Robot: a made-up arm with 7 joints.
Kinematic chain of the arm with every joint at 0, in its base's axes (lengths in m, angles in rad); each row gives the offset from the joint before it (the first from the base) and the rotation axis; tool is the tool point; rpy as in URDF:
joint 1: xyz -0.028 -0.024 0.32 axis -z
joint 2: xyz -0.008 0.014 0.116 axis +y
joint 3: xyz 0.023 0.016 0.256 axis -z
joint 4: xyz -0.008 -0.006 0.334 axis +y
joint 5: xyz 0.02 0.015 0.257 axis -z
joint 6: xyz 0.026 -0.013 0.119 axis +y
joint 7: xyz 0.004 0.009 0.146 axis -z
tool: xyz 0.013 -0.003 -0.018 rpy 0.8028 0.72 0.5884
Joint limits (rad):
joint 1: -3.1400..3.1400
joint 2: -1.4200..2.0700
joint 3: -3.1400..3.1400
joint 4: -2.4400..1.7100
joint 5: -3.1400..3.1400
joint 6: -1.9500..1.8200
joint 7: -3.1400..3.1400
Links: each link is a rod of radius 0.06 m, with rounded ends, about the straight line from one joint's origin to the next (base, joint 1, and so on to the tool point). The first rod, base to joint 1, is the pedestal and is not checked.
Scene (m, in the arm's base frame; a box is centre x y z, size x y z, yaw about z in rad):
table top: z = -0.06
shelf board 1: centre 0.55 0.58 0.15 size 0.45 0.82 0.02 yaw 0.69
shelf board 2: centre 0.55 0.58 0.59 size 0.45 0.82 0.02 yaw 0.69
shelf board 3: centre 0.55 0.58 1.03 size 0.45 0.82 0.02 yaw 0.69
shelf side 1: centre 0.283 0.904 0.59 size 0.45 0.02 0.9 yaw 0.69
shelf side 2: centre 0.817 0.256 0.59 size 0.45 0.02 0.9 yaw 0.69
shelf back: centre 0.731 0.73 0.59 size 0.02 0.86 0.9 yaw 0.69
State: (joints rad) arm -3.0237 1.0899 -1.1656 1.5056 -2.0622 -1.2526 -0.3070
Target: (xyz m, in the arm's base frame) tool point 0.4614 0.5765 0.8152
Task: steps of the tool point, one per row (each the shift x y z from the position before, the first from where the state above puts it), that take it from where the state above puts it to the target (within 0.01 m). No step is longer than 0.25 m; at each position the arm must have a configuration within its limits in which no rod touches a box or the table.
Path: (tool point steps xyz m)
1: -0.0546 0.2394 0.0284
2: 0.0342 0.2438 0.0387
3: 0.1209 0.2111 0.0481
4: 0.1886 0.1442 0.0557
5: 0.2226 0.0541 0.0603
6: 0.2149 -0.0422 0.0610
7: 0.1665 -0.1248 0.0573
8: 0.0773 0.0793 0.0078
9: 0.0807 0.0663 -0.0001
10: 0.0812 0.0518 -0.0077

